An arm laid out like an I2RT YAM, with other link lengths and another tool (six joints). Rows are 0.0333 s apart.
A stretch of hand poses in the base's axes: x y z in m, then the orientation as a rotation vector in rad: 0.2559, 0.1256, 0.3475, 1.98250, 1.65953, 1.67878; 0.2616, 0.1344, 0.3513, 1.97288, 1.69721, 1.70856; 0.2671, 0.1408, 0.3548, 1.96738, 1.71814, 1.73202; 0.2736, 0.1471, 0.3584, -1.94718, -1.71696, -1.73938; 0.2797, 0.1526, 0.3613, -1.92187, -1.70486, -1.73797; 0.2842, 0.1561, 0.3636, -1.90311, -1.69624, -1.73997; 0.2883, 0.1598, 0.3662, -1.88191, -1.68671, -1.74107; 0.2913, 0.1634, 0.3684, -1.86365, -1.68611, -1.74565
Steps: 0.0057, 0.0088, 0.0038, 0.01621, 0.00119, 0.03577; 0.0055, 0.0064, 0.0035, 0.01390, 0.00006, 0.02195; 0.0065, 0.0063, 0.0036, 0.01817, 0.00318, 0.02003; 0.0061, 0.0055, 0.0029, 0.01834, 0.00421, 0.01694; 0.0045, 0.0035, 0.0023, 0.01338, 0.00075, 0.01161; 0.0041, 0.0037, 0.0026, 0.01496, 0.00148, 0.01351; 0.0030, 0.0036, 0.0022, 0.00762, -0.00381, 0.01112
